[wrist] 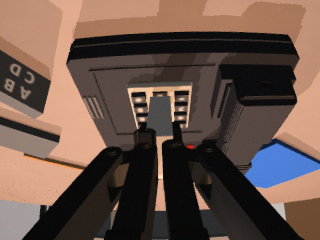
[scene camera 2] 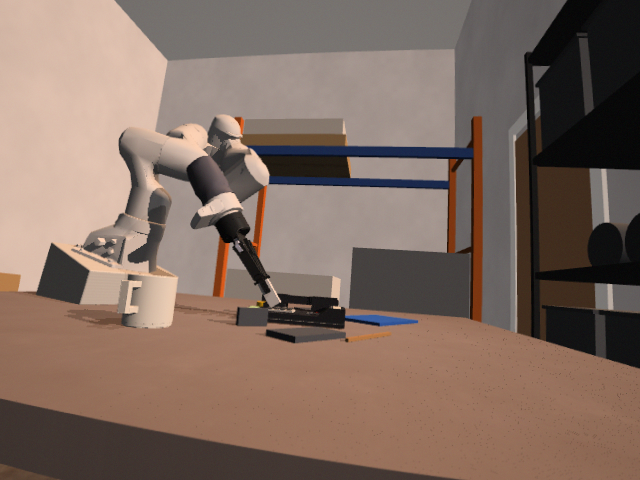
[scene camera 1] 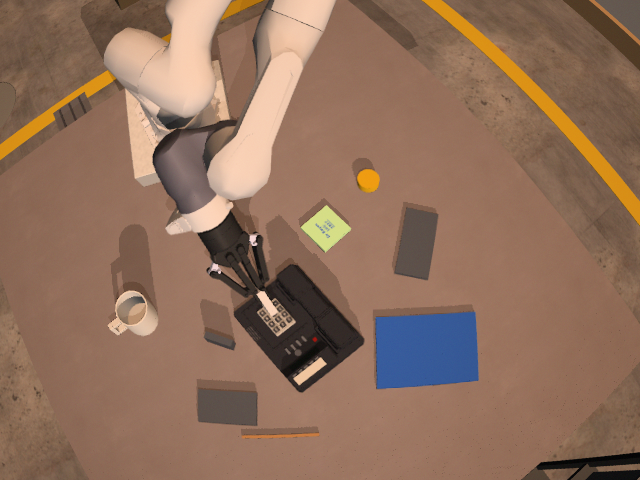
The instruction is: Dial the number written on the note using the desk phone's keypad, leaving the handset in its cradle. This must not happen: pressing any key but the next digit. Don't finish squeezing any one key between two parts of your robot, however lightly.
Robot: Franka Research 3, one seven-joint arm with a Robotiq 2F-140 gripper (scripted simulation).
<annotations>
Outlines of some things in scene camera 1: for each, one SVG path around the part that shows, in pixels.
The gripper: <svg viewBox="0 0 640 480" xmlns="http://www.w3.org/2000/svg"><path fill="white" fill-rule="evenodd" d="M230 210L224 221L211 230L197 233L209 251L212 261L211 266L206 271L212 278L221 280L243 297L247 298L249 295L253 295L256 301L273 316L278 311L270 301L270 295L264 286L269 281L269 274L262 248L263 237L257 232L248 234L243 231ZM218 265L232 268L246 287L243 288L221 272ZM249 242L252 245L258 275L247 256Z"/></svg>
A handset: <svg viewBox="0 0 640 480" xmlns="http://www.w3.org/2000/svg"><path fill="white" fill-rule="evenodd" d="M290 264L277 274L277 281L280 283L281 288L293 301L299 302L314 319L319 327L319 331L336 350L343 349L355 339L356 333L333 308L323 301L295 265Z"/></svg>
A blue pad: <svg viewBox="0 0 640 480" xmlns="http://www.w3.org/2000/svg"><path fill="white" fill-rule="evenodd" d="M476 312L376 317L377 389L478 381Z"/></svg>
A cream mug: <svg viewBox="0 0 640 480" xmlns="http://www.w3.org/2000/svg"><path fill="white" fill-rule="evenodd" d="M124 292L117 299L115 305L117 318L108 324L109 329L116 335L120 335L126 329L140 336L151 334L158 325L156 309L140 292L135 290Z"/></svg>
A grey slab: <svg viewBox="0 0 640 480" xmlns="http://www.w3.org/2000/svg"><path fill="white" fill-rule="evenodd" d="M198 389L198 422L257 426L257 393Z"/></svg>
</annotations>
